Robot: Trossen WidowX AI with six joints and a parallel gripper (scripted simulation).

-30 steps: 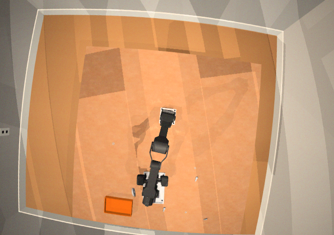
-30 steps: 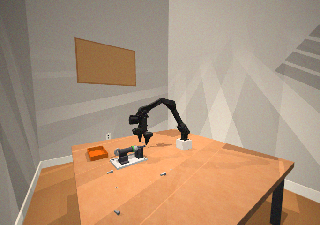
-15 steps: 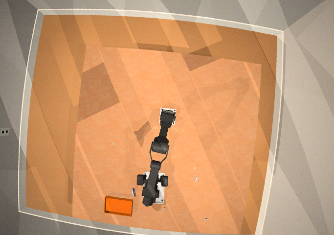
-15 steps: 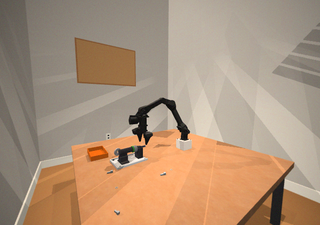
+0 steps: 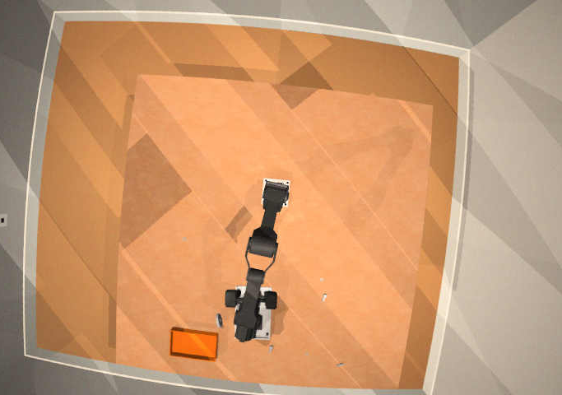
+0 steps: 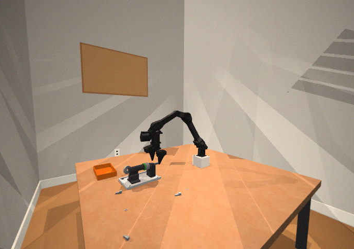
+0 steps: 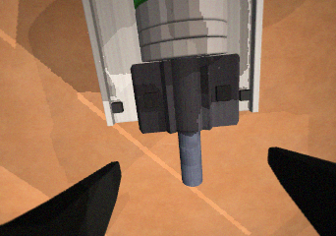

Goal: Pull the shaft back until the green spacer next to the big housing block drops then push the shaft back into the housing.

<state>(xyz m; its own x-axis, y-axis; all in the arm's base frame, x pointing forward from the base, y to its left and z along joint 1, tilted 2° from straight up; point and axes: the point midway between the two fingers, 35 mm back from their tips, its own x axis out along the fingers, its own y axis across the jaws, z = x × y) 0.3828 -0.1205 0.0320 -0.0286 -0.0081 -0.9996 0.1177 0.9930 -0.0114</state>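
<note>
Right now my gripper tip is 5 cm short of the dark shaft, 1 cm to the left of it and 1 cm above it. The rest, counted from my gripper tip: grey spacer: 6 cm ahead, 1 cm to the right, 1 cm below; orange tray: 24 cm ahead, 28 cm to the right, 8 cm below; green spacer: 9 cm ahead, 1 cm to the right, 1 cm below.
</note>
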